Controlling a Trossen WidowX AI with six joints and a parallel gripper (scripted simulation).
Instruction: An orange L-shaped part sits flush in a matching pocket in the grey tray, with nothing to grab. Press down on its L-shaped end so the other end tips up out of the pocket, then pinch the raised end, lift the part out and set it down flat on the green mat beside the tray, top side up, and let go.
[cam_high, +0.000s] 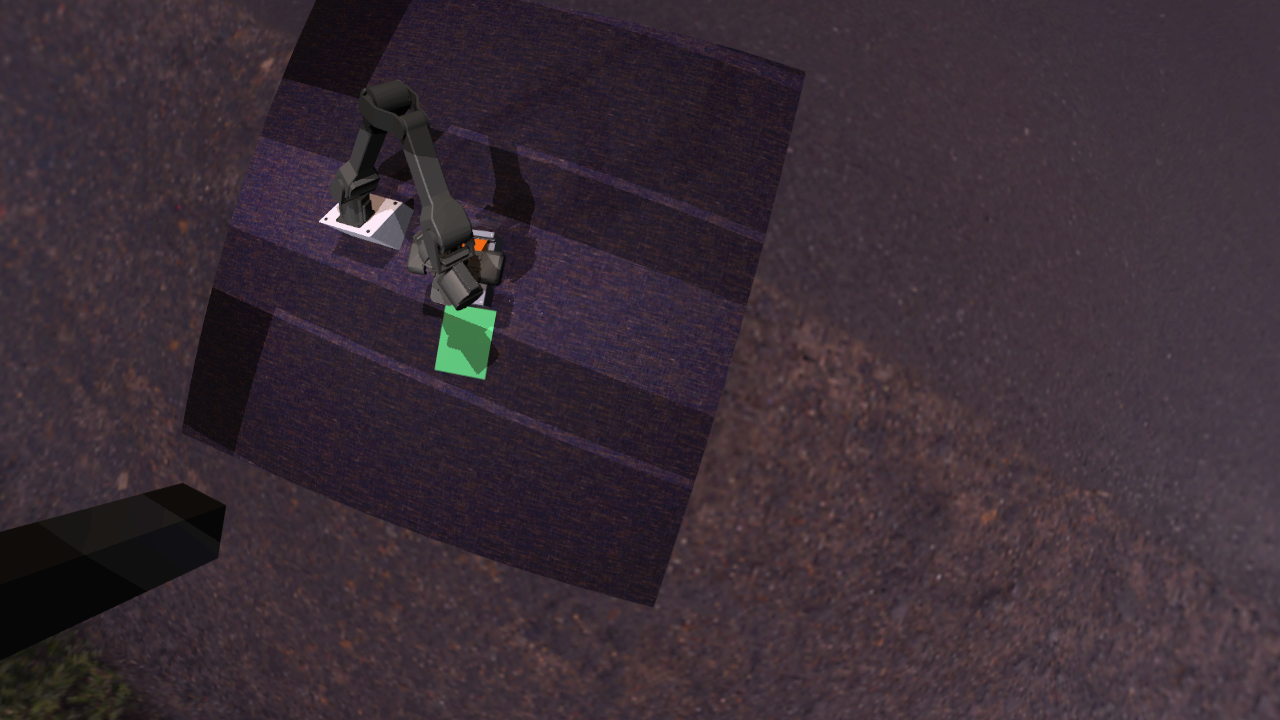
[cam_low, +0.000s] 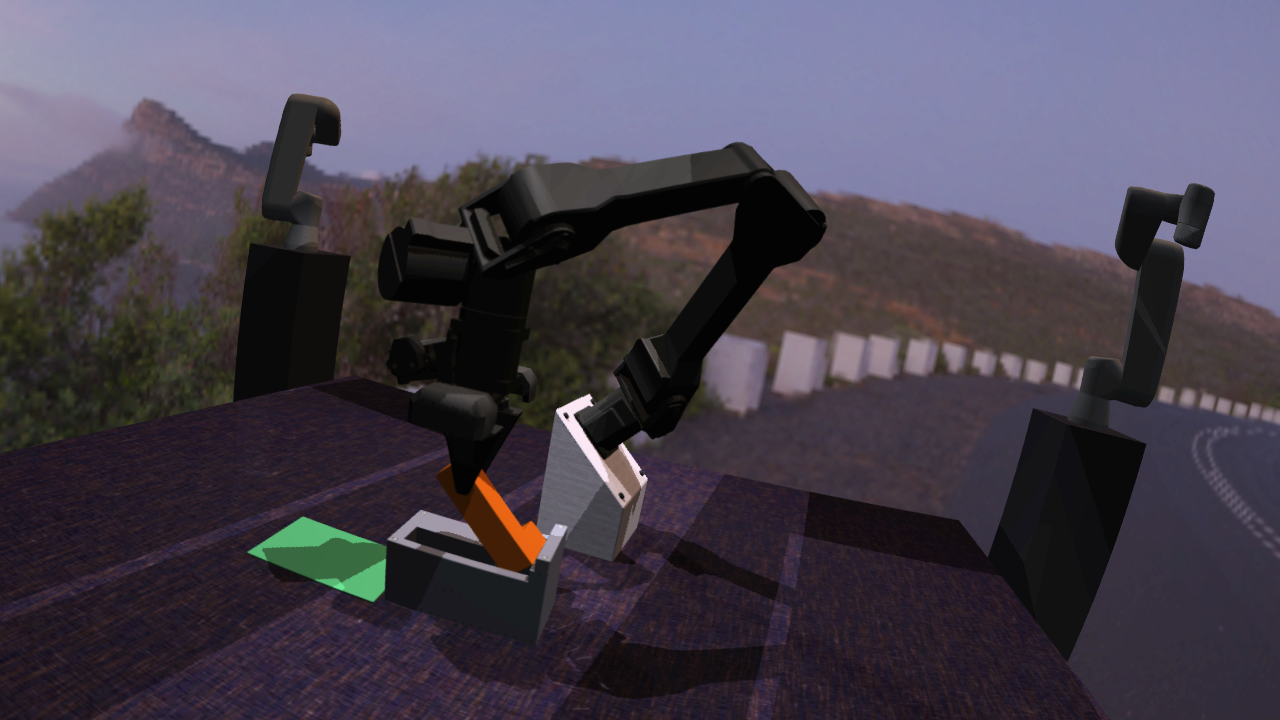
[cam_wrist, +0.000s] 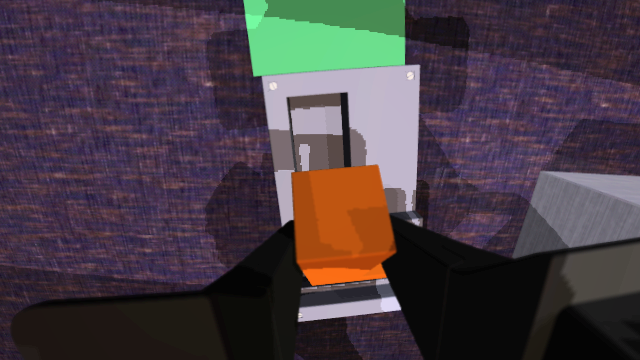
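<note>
My gripper tip is 14 cm to the left of the green mat, 14 cm above it and 1 cm short of it. Also, from my gripper tip: orange l-shaped part 3 cm to the left, 3 cm below, 2 cm behind.
</note>
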